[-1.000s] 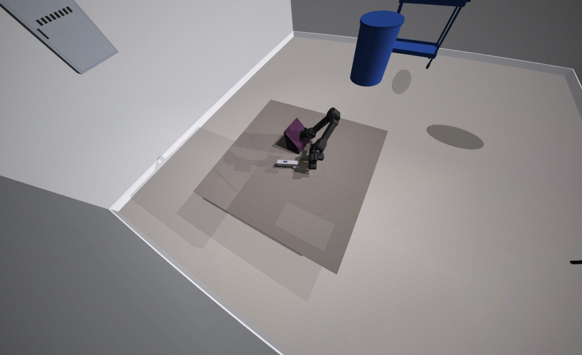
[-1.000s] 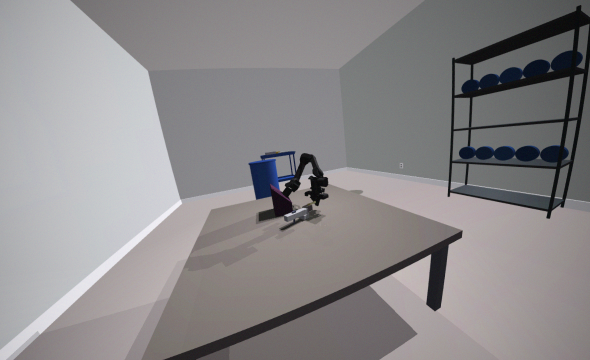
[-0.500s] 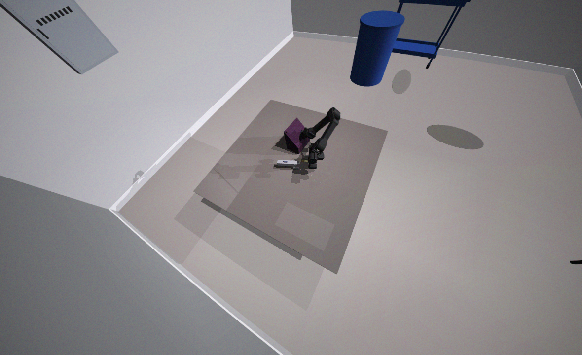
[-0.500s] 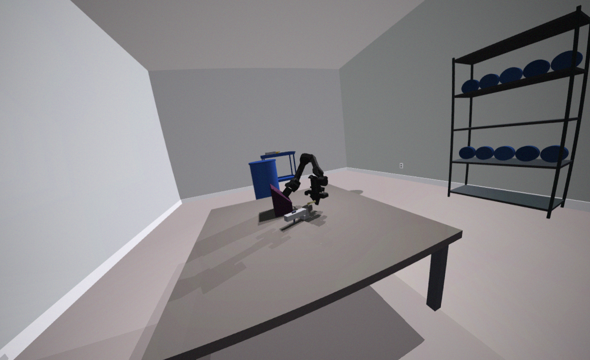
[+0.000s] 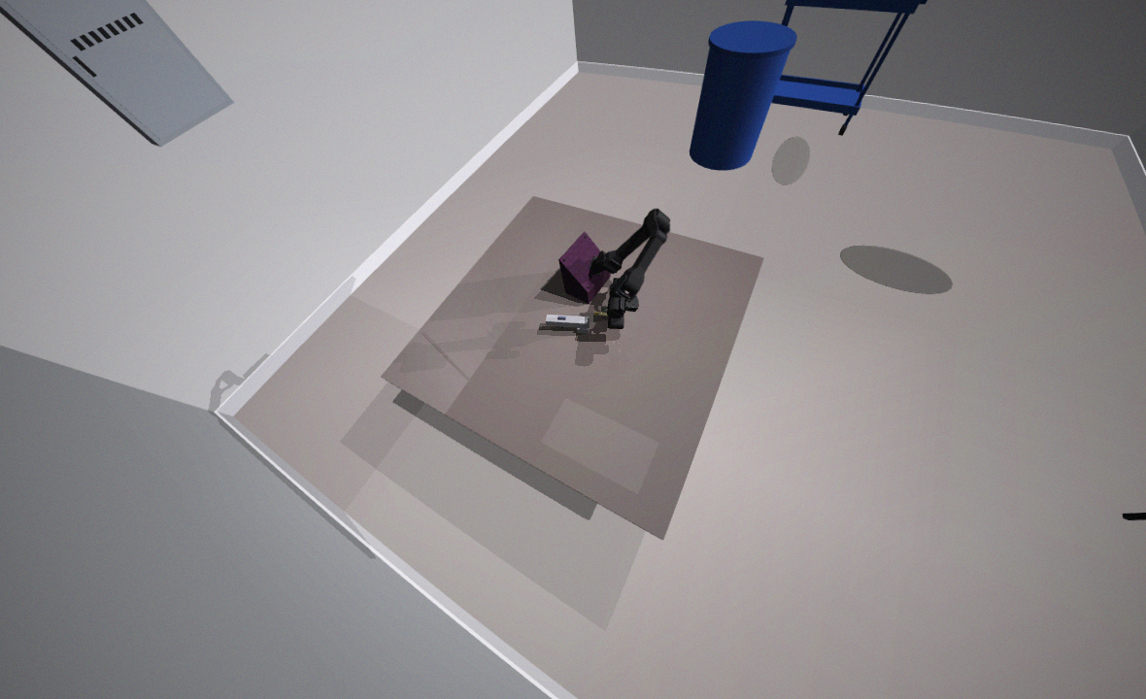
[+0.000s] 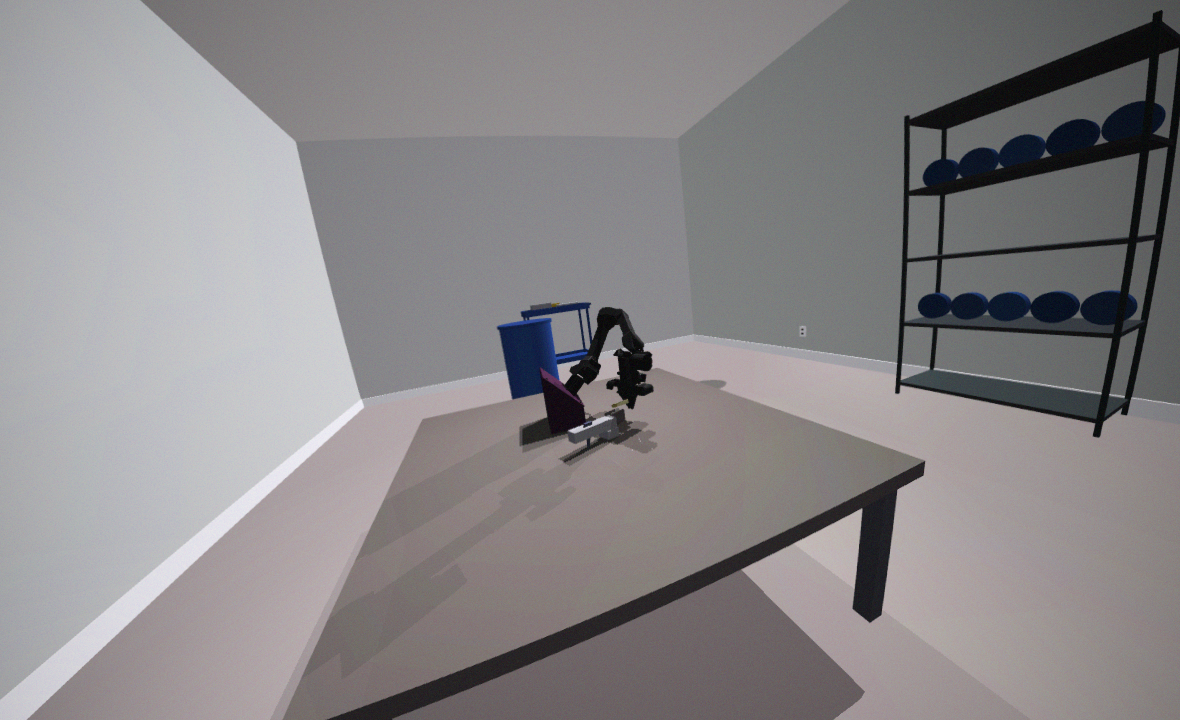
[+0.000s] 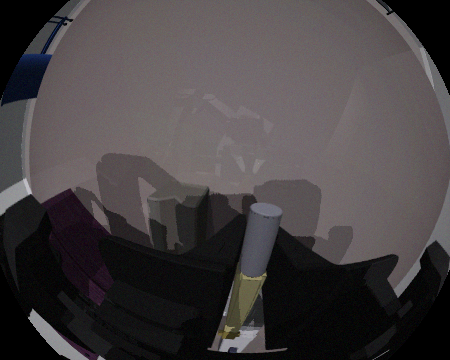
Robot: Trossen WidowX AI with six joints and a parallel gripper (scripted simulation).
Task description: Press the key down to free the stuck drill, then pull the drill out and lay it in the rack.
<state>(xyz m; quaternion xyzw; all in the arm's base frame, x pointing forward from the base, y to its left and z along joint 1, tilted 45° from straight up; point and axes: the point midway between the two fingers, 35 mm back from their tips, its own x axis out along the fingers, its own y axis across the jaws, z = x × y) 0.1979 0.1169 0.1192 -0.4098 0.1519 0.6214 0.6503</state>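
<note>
Now: gripper tip 40 mm to the left of the drill, 40 mm below it and 10 mm short of it. The rest, counted from my gripper tip: blue key: 210 mm to the right, 90 mm ahead; dark rack: 50 mm to the right, 40 mm behind, 30 mm below; light grey fixture: 180 mm to the right, 80 mm ahead.
</note>
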